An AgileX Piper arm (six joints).
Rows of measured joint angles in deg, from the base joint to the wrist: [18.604 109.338 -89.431 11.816 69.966 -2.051]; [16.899 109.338 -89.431 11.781 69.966 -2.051]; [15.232 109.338 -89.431 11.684 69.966 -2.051]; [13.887 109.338 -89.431 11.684 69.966 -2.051]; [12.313 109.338 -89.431 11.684 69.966 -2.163]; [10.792 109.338 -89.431 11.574 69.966 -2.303]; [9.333 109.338 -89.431 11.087 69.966 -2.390]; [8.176 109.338 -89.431 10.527 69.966 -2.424]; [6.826 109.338 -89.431 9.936 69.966 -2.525]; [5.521 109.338 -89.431 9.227 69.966 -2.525]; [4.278 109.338 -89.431 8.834 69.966 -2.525]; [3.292 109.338 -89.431 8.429 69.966 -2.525]
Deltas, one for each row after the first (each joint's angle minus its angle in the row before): [-1.705 0.000 0.000 -0.035 0.000 0.000]; [-1.667 0.000 0.000 -0.097 0.000 0.000]; [-1.345 0.000 0.000 0.000 0.000 0.000]; [-1.574 0.000 0.000 0.000 0.000 -0.112]; [-1.521 0.000 0.000 -0.110 0.000 -0.140]; [-1.459 0.000 0.000 -0.487 0.000 -0.087]; [-1.157 0.000 0.000 -0.560 0.000 -0.034]; [-1.350 0.000 0.000 -0.591 0.000 -0.101]; [-1.305 0.000 0.000 -0.709 0.000 0.000]; [-1.243 0.000 0.000 -0.393 0.000 0.000]; [-0.986 0.000 0.000 -0.405 0.000 0.000]
